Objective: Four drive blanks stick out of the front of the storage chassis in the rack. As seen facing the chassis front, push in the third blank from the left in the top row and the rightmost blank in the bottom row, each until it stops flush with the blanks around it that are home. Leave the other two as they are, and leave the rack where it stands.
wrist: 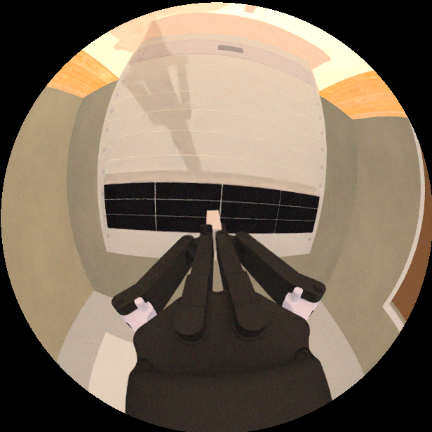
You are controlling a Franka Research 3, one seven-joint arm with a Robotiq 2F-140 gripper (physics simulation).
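The storage chassis (188, 208) shows as a wide black front in the wrist view, split by thin pale lines into four columns and three rows of drive blanks. I cannot tell from this view which blanks stick out. My gripper (212, 219) is shut, with nothing held. A small pale block at its fingertips overlaps the lower middle of the black front, at the line between the second and third columns in the picture. It hides part of the blanks there. Whether the tips touch the front cannot be told.
The rack (323, 165) frames the chassis with pale side posts that have holes. Pale panels (255, 125) lie above the black front in the picture, with the arm's shadow across them. A pale strip (280, 243) borders the front below. Grey-green surfaces and wood-coloured patches (370, 95) lie around.
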